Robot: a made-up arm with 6 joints.
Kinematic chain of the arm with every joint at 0, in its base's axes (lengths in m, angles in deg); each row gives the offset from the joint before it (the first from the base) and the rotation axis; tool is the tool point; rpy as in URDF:
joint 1: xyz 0 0 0.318 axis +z
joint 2: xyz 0 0 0 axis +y
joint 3: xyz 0.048 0 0.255 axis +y
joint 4: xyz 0.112 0 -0.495 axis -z
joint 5: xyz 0 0 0 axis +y
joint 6: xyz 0.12 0 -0.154 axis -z
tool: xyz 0 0 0 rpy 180 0 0
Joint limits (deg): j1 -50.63..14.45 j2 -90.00..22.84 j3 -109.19..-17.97 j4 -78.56..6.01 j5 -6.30..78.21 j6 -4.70..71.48
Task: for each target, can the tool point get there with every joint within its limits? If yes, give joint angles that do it. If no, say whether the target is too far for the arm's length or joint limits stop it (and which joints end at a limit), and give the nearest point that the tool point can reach.
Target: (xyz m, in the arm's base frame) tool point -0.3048 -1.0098 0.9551
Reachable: no: too far | nearest point 0.2628 -0.5153 0.9310 | short by 0.753 m
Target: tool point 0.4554 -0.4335 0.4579
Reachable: yes | joints -39.22 -19.89 -55.42 -41.12 59.83 2.51
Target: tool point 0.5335 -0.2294 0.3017
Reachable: yes | joints -28.64 -24.32 -27.83 -38.51 11.35 23.86
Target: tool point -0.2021 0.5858 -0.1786
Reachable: no: joint limits stop it (at a limit: joint 1, joint 2, joint 3, joint 4, joint 5) | nearest point 0.1873 0.1861 -0.1100 | short by 0.562 m
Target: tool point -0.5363 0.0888 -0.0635
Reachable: no: joint limits stop it (at a limit: joint 1, joint 2, joint 3, joint 5) | nearest point 0.0088 -0.1113 -0.1075 | short by 0.582 m
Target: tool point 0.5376 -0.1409 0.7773
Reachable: yes | joints -15.20 -35.10 -64.04 -59.86 36.24 29.07
